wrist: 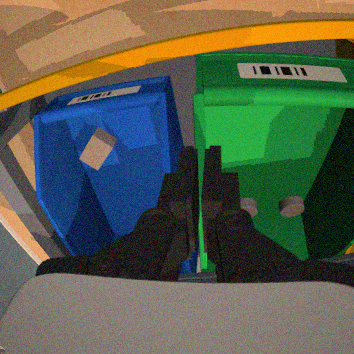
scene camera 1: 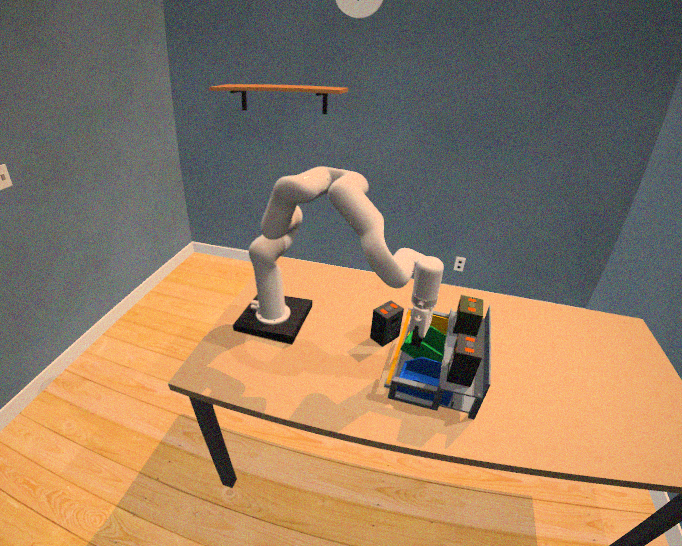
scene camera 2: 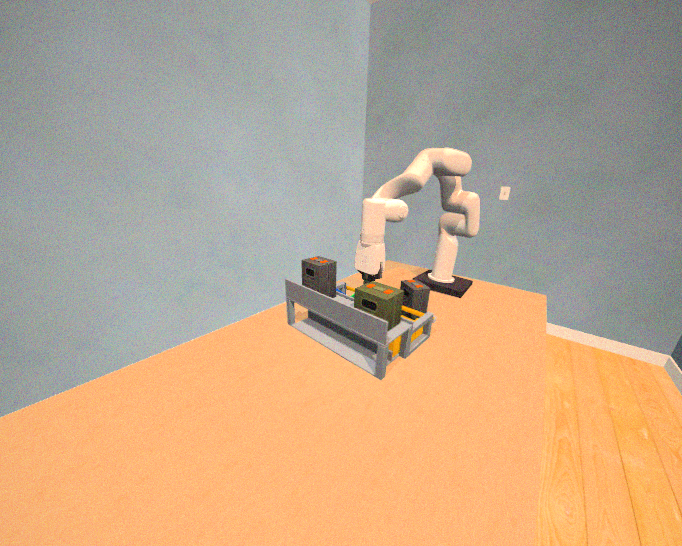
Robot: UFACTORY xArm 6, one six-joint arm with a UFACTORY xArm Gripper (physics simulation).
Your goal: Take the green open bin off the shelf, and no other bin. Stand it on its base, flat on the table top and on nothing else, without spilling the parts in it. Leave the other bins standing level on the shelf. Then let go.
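Where they show: gripper, between the fingertips: [wrist: 202,171] [scene camera 1: 415,344]; arm's base, origin of its link: [scene camera 1: 273,314] [scene camera 2: 440,278].
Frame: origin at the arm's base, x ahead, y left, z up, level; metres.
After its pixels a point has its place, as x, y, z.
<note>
The green open bin [scene camera 1: 435,341] @(0.592, 0.010, 0.031) [wrist: 280,130] @(0.546, -0.025, 0.014) is raised above the level of the blue bin and looks somewhat tilted; its exact tilt is hard to tell. Two grey round parts lie inside it in the wrist view. My gripper [scene camera 1: 418,341] @(0.527, -0.072, 0.071) [scene camera 2: 368,278] @(0.527, -0.072, 0.071) [wrist: 202,171] @(0.527, -0.072, 0.071) points down, shut on the green bin's side wall next to the blue bin, with the thin wall in the gap between its fingers. The blue bin [scene camera 1: 420,370] @(0.559, -0.104, -0.005) [wrist: 125,200] @(0.614, -0.174, -0.021) stands on the shelf [scene camera 1: 486,346] @(0.749, -0.046, 0.100) [scene camera 2: 335,311] @(0.756, -0.016, 0.101) with a pale block inside. A yellow bin [scene camera 1: 440,324] @(0.605, 0.122, 0.019) [scene camera 2: 396,345] @(0.658, 0.120, 0.009) is on the green bin's other side.
A dark box [scene camera 1: 466,366] @(0.672, -0.206, 0.150) [scene camera 2: 318,276] @(0.708, -0.127, 0.158) and an olive-topped box [scene camera 1: 470,315] @(0.681, 0.018, 0.160) [scene camera 2: 378,305] @(0.727, 0.094, 0.144) stand on the shelf's rear part. Another dark box [scene camera 1: 386,323] @(0.418, -0.005, 0.078) [scene camera 2: 415,292] @(0.460, 0.071, 0.089) stands on the table [scene camera 1: 540,398] @(0.972, -0.101, -0.031) beside the shelf. An orange rail [wrist: 175,46] @(0.473, -0.074, 0.035) runs along the shelf front.
</note>
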